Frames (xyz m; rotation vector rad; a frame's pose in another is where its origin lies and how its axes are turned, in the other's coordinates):
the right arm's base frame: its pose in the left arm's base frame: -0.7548 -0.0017 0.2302 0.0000 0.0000 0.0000
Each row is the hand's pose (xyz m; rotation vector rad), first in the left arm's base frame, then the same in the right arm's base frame.
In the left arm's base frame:
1: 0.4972 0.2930 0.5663 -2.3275 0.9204 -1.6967
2: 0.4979 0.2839 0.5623 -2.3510 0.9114 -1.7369
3: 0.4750 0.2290 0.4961 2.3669 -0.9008 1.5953
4: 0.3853 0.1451 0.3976 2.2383 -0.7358 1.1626
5: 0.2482 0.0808 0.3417 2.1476 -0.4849 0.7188
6: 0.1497 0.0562 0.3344 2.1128 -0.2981 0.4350
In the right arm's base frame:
1: 1.2520 0.2947 0.3361 -2.3275 0.9204 -1.6967
2: 1.2527 0.2856 0.3321 -2.3510 0.9114 -1.7369
3: 1.2298 0.2307 0.2659 2.3669 -0.9008 1.5953
4: 1.1401 0.1468 0.1674 2.2383 -0.7358 1.1626
5: 1.0030 0.0825 0.1115 2.1476 -0.4849 0.7188
6: 0.9045 0.0579 0.1042 2.1128 -0.2981 0.4350

